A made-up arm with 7 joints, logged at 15 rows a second.
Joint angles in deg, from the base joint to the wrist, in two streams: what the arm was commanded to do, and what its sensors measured. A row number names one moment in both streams.
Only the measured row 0 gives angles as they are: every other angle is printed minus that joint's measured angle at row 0.
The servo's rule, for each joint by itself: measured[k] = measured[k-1] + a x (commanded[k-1-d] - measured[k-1]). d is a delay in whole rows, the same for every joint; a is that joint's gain. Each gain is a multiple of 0.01, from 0.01 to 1. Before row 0 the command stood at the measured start. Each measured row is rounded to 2 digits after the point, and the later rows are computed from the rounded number. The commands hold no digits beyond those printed.
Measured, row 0: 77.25, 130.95, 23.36, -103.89, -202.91, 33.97, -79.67
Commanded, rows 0 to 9: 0.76, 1.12, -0.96, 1.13, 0.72, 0.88, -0.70; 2.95, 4.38, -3.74, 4.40, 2.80, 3.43, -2.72; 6.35, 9.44, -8.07, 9.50, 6.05, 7.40, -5.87; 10.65, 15.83, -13.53, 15.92, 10.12, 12.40, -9.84; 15.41, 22.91, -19.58, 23.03, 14.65, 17.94, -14.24; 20.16, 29.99, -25.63, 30.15, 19.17, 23.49, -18.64; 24.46, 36.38, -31.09, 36.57, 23.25, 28.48, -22.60; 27.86, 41.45, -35.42, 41.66, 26.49, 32.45, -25.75; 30.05, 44.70, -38.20, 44.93, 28.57, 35.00, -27.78; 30.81, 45.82, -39.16, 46.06, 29.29, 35.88, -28.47
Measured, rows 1 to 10: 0.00, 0.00, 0.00, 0.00, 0.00, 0.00, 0.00; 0.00, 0.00, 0.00, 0.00, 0.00, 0.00, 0.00; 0.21, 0.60, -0.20, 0.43, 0.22, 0.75, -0.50; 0.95, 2.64, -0.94, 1.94, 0.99, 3.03, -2.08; 2.41, 6.31, -2.44, 4.81, 2.51, 6.74, -4.77; 4.63, 11.45, -4.77, 9.03, 4.79, 11.55, -8.37; 7.54, 17.64, -7.88, 14.35, 7.75, 16.98, -12.54; 10.95, 24.31, -11.61, 20.35, 11.18, 22.51, -16.87; 14.60, 30.83, -15.70, 26.51, 14.80, 27.58, -20.94; 18.18, 36.56, -19.84, 32.27, 18.31, 31.72, -24.36
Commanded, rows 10 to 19: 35.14, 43.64, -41.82, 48.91, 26.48, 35.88, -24.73; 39.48, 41.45, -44.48, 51.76, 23.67, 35.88, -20.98; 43.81, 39.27, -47.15, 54.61, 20.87, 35.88, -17.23; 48.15, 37.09, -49.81, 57.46, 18.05, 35.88, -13.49; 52.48, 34.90, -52.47, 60.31, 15.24, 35.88, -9.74; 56.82, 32.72, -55.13, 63.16, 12.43, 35.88, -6.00; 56.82, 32.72, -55.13, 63.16, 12.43, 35.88, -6.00; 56.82, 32.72, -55.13, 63.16, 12.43, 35.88, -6.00; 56.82, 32.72, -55.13, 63.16, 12.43, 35.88, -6.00; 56.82, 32.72, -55.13, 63.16, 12.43, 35.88, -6.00
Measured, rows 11 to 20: 21.38, 40.96, -23.70, 37.08, 21.39, 34.51, -26.79; 23.93, 43.58, -26.95, 40.49, 23.76, 35.67, -27.98; 26.96, 43.61, -30.07, 43.69, 24.58, 35.85, -25.67; 30.34, 42.44, -33.10, 46.76, 24.31, 35.88, -22.34; 33.98, 40.73, -36.05, 49.74, 23.28, 35.88, -18.71; 37.81, 38.76, -38.94, 52.67, 21.71, 35.88, -15.00; 41.77, 36.68, -41.78, 55.57, 19.77, 35.88, -11.27; 45.83, 34.54, -44.58, 58.45, 17.57, 35.88, -7.53; 48.80, 33.56, -46.80, 60.24, 16.03, 35.88, -6.44; 50.97, 33.11, -48.55, 61.35, 14.95, 35.88, -6.13
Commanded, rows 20 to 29: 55.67, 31.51, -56.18, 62.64, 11.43, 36.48, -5.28; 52.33, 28.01, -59.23, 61.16, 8.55, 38.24, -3.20; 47.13, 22.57, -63.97, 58.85, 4.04, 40.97, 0.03; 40.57, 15.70, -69.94, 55.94, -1.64, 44.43, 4.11; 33.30, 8.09, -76.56, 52.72, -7.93, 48.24, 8.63; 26.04, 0.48, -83.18, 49.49, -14.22, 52.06, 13.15; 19.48, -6.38, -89.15, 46.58, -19.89, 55.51, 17.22; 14.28, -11.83, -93.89, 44.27, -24.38, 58.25, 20.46; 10.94, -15.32, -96.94, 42.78, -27.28, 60.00, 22.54; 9.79, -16.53, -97.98, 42.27, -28.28, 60.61, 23.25
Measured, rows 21 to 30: 52.55, 32.90, -49.93, 62.04, 14.19, 35.88, -6.04; 53.70, 32.80, -51.02, 62.47, 13.66, 35.88, -6.01; 54.23, 32.10, -52.10, 62.53, 12.99, 36.39, -5.49; 53.72, 29.89, -53.60, 62.01, 11.66, 37.96, -3.86; 51.94, 25.94, -55.78, 60.81, 9.37, 40.52, -1.10; 48.87, 20.41, -58.75, 58.96, 6.07, 43.84, 2.60; 44.67, 13.76, -62.49, 56.59, 1.87, 47.58, 6.88; 39.64, 6.59, -66.83, 53.89, -2.96, 51.39, 11.33; 34.20, -0.41, -71.52, 51.11, -8.04, 54.89, 15.51; 28.82, -6.58, -76.22, 48.51, -12.94, 57.75, 19.02
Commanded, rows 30 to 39: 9.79, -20.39, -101.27, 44.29, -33.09, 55.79, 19.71; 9.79, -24.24, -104.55, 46.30, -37.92, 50.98, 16.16; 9.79, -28.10, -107.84, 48.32, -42.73, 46.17, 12.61; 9.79, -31.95, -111.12, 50.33, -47.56, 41.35, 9.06; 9.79, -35.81, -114.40, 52.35, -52.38, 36.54, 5.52; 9.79, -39.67, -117.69, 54.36, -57.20, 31.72, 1.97; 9.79, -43.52, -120.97, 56.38, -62.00, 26.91, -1.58; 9.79, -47.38, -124.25, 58.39, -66.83, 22.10, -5.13; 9.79, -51.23, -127.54, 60.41, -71.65, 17.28, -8.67; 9.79, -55.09, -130.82, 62.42, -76.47, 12.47, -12.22
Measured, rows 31 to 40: 23.99, -11.30, -80.57, 46.33, -17.24, 59.66, 21.52; 20.16, -14.12, -84.23, 44.79, -20.55, 60.47, 22.75; 17.36, -17.51, -87.81, 44.60, -24.31, 56.49, 20.59; 15.32, -21.14, -91.33, 45.25, -28.39, 51.81, 17.44; 13.83, -24.90, -94.80, 46.42, -32.69, 47.02, 14.01; 12.74, -28.71, -98.23, 47.91, -37.15, 42.20, 10.50; 11.94, -32.54, -101.63, 49.60, -41.72, 37.39, 6.96; 11.36, -36.39, -105.00, 51.41, -46.36, 32.57, 3.42; 10.94, -40.24, -108.35, 53.30, -51.05, 27.76, -0.13; 10.63, -44.10, -111.69, 55.23, -55.78, 22.95, -3.68
